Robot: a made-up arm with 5 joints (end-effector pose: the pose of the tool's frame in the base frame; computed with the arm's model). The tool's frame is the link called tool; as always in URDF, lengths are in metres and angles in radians. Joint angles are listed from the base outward.
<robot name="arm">
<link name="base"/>
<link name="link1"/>
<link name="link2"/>
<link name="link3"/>
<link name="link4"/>
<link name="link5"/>
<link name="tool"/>
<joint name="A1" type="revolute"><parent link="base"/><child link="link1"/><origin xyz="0.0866 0 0.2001"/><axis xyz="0 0 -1"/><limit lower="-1.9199" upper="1.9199"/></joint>
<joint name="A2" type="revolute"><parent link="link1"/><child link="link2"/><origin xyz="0.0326 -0.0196 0.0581"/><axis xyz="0 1 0"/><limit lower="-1.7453" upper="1.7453"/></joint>
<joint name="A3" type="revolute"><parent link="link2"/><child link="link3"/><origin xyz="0.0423 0 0.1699"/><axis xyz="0 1 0"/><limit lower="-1.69" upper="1.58"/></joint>
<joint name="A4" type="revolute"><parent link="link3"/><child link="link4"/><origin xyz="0.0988 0 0.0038"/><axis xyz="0 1 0"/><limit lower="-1.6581" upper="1.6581"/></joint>
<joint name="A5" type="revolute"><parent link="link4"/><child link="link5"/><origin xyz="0.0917 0.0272 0"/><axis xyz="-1 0 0"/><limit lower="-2.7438" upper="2.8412"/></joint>
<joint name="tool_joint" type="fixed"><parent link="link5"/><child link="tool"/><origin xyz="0 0 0" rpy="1.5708 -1.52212 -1.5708"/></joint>
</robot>
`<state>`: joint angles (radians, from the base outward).
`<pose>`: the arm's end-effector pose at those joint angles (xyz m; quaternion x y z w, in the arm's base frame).
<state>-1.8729 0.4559 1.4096 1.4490 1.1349</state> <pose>0.0704 0.0264 0.3123 -0.2934 0.7071 0.6407 0.0586</pose>
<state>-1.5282 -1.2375 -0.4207 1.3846 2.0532</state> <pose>0.0774 -0.0379 0.4766 0.1880 0.7744 -0.5926 0.1174</pose>
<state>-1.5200 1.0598 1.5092 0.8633 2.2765</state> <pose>0.0807 0.0330 0.2740 -0.2780 -0.7524 -0.5700 0.1783</pose>
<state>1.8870 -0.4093 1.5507 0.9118 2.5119</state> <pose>0.0920 -0.0079 0.2614 0.1966 -0.1357 0.2759 0.9310</pose>
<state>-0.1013 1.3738 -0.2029 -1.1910 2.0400</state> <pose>0.4252 0.0421 0.1623 -0.5788 -0.4183 0.6059 0.3505</pose>
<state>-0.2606 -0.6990 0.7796 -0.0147 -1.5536</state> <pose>0.2257 0.0449 0.4053 0.5484 -0.4078 -0.4538 0.5718</pose>
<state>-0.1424 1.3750 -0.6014 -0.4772 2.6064</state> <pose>0.4503 0.0598 0.1567 -0.5561 -0.2113 0.7843 0.1760</pose>
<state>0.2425 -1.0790 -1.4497 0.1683 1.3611</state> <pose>-0.1497 0.0663 0.4940 0.6475 0.6579 0.1961 0.3309</pose>
